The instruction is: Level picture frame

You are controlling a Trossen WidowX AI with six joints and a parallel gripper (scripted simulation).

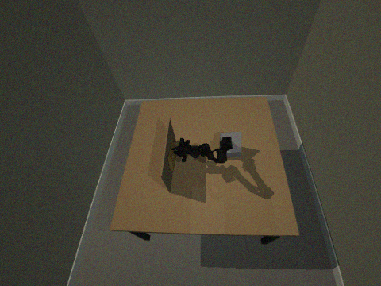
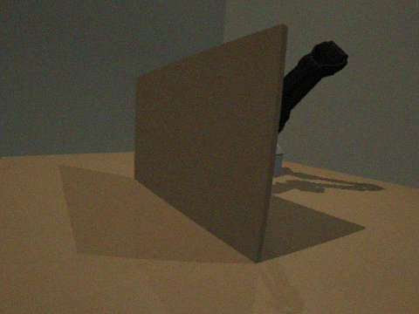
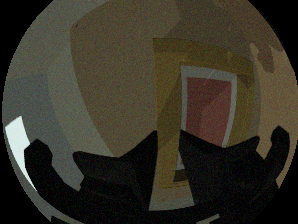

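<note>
Now: the picture frame 1 cm ahead of my gripper tip, 2 cm to the left of it and 5 cm below it. Round my gripper tip: brown wall panel (2 cm ahead, 6 cm below).
</note>
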